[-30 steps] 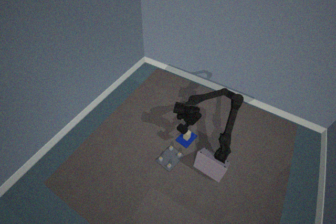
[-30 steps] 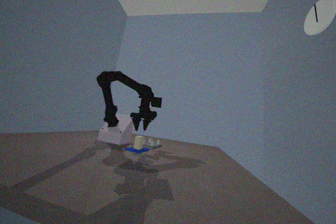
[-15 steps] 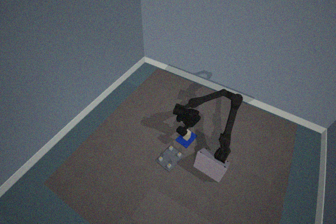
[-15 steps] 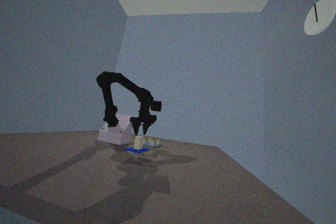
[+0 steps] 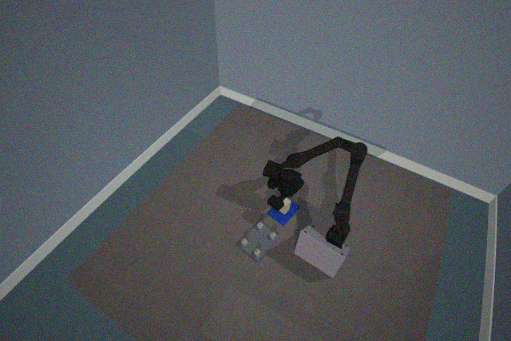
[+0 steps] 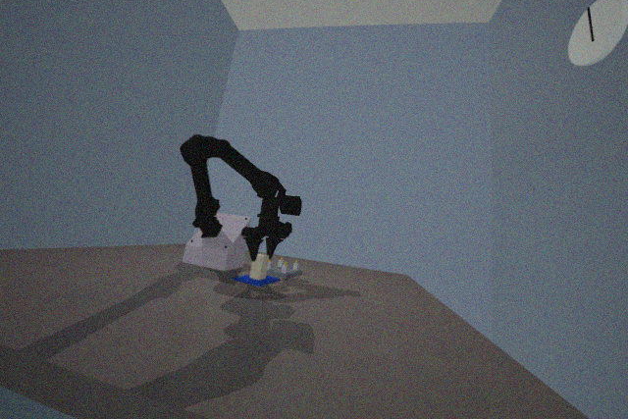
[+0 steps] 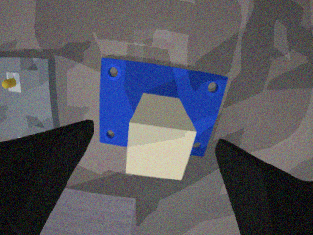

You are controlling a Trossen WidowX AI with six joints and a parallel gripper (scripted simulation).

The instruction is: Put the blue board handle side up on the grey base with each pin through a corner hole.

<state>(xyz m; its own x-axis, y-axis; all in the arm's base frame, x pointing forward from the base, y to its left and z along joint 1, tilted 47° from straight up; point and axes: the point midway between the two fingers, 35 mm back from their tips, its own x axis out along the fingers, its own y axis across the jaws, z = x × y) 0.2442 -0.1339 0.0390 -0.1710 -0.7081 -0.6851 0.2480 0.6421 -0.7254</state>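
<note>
My gripper tip is 4 cm above the blue board. Also, from my gripper tip: grey base 19 cm to the left, 6 cm below, 3 cm ahead.
</note>
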